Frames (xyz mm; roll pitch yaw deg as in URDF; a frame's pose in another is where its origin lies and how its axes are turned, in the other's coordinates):
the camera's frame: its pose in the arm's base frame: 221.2 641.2 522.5 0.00 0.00 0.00
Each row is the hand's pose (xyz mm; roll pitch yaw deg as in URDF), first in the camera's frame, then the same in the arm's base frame.
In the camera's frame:
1: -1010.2 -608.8 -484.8 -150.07 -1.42 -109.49
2: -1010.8 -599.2 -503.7 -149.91 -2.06 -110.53
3: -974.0 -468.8 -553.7 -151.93 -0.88 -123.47
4: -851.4 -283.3 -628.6 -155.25 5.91 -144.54
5: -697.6 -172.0 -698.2 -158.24 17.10 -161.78
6: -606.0 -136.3 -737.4 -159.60 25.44 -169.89
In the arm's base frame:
1: -789.0 32.4 37.7 -150.07 -1.42 -109.49
2: -789.6 42.0 18.8 -149.91 -2.06 -110.53
3: -752.8 172.4 -31.2 -151.93 -0.88 -123.47
4: -630.2 357.9 -106.1 -155.25 5.91 -144.54
5: -476.4 469.2 -175.7 -158.24 17.10 -161.78
6: -384.8 504.9 -214.9 -159.60 25.44 -169.89

